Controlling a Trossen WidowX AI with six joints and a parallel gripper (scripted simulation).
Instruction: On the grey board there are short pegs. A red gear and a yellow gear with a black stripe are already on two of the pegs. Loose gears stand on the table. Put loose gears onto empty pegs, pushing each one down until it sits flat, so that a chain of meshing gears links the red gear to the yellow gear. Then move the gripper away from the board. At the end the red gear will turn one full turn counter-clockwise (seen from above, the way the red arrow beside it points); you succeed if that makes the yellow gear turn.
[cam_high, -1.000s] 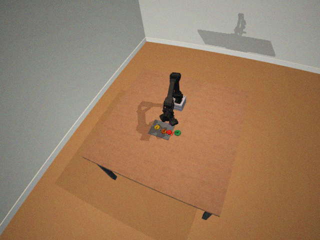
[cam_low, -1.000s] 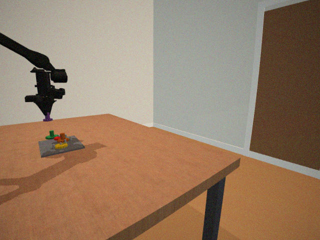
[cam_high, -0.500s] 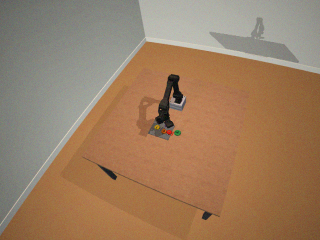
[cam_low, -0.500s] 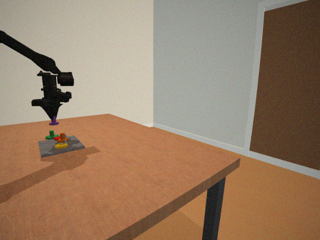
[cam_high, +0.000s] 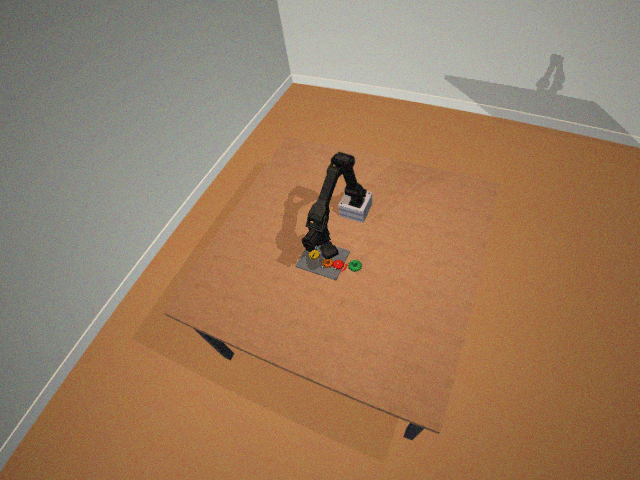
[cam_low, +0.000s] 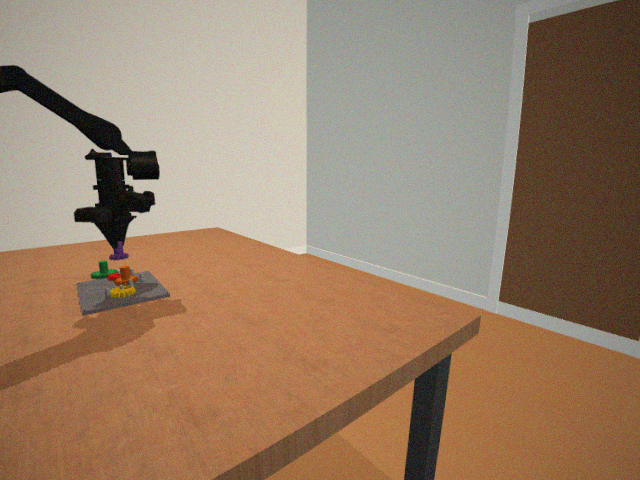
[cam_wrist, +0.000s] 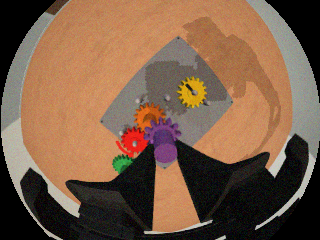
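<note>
Now: the orange gear 10 mm ahead of my gripper tip, 10 mm to the left of it and 80 mm below it. The rest, counted from my gripper tip: red gear (60 mm to the left, 80 mm below); then purple gear (10 mm below); then yellow gear (10 mm behind, 70 mm to the right, 80 mm below).
</note>
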